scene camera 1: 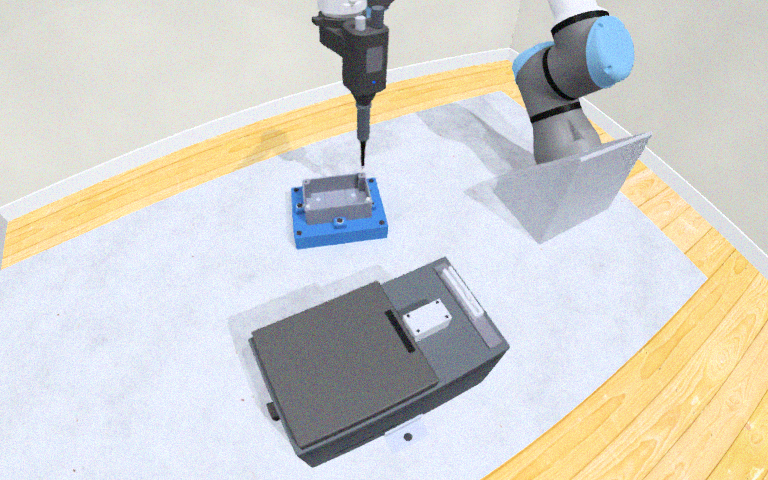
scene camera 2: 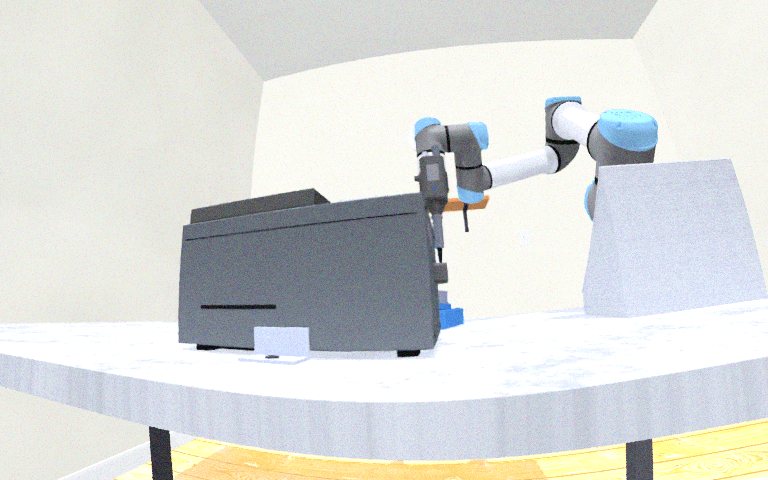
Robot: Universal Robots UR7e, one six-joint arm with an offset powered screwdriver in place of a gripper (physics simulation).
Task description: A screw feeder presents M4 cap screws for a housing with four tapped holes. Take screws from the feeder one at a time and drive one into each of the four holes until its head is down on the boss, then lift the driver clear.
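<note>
The grey open-topped housing [scene camera 1: 336, 213] [scene camera 2: 442, 296] sits in the blue fixture [scene camera 1: 342, 240] [scene camera 2: 451, 318]. My screwdriver [scene camera 1: 362, 164] points straight down, its tip a little above the housing's back right corner boss [scene camera 1: 361, 176] in scene camera 1. A tiny pale screw [scene camera 1: 363, 168] seems to show at the tip, apart from the boss. In scene camera 2 the driver's bit [scene camera 2: 440, 254] shows beside the feeder, its lower end hidden. The dark screw feeder [scene camera 1: 345, 362] [scene camera 2: 305, 271] has a pale rail [scene camera 1: 462, 292] along its right end. Whether the other bosses hold screws is too small to tell.
A white block [scene camera 1: 428, 318] stands on the feeder. A small pale bracket [scene camera 1: 396, 438] [scene camera 2: 281, 341] stands at the feeder's front. A tall grey slanted panel [scene camera 1: 572, 192] [scene camera 2: 673, 237] stands in front of the arm's base. The fixture lies behind the feeder on the table [scene camera 1: 141, 283] [scene camera 2: 526, 362].
</note>
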